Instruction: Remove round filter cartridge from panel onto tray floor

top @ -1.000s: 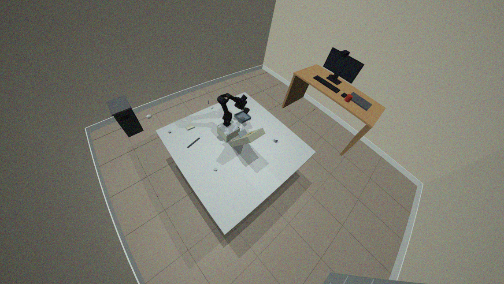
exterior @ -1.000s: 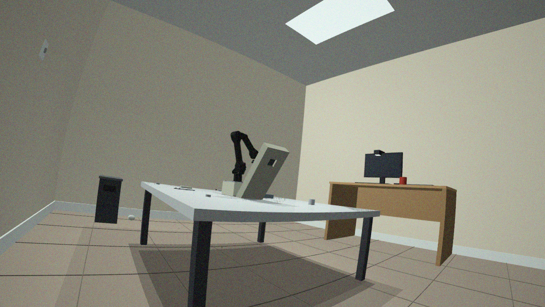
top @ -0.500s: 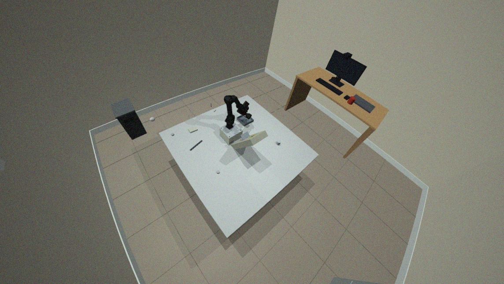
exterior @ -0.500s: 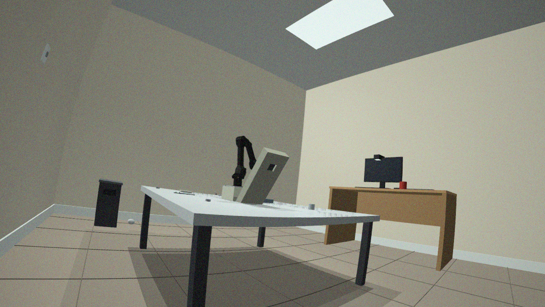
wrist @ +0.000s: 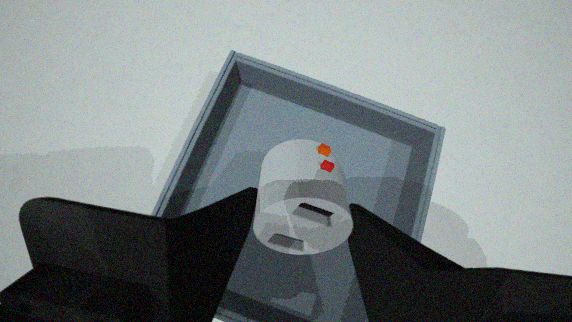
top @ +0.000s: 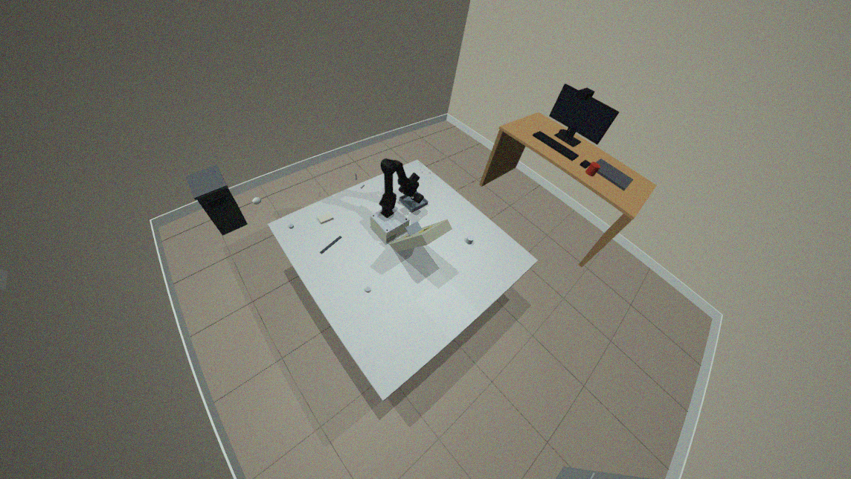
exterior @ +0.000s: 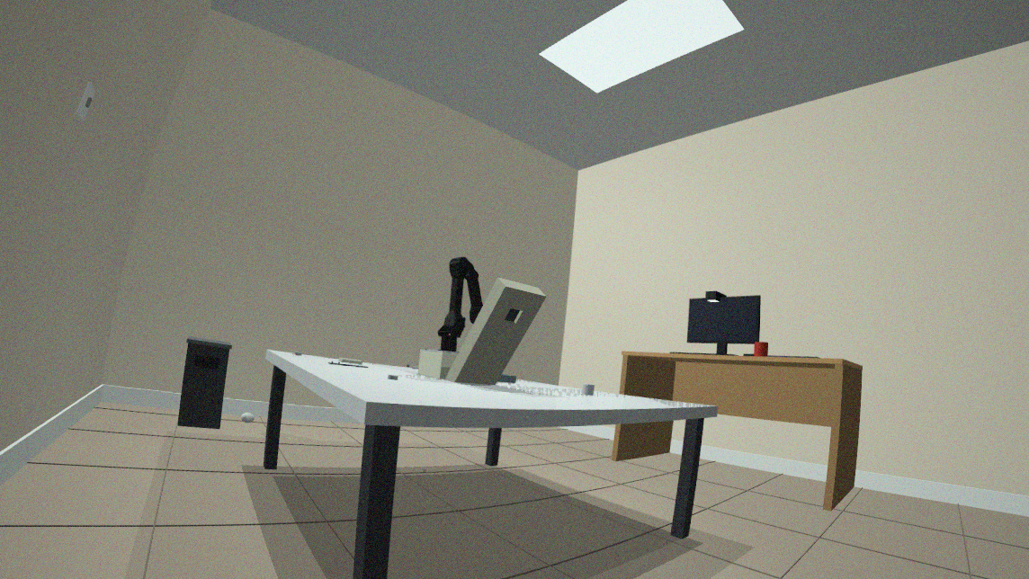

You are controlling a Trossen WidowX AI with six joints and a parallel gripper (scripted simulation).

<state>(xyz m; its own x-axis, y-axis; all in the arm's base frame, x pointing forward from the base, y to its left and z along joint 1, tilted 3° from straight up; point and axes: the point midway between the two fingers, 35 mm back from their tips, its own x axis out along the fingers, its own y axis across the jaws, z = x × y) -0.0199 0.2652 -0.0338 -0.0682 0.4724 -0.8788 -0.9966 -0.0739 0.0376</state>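
Right now the grey round filter cartridge is right at my gripper tip. Round my gripper tip: small beige block (29 cm behind, 56 cm to the right, 4 cm below); grey square tray (4 cm below).
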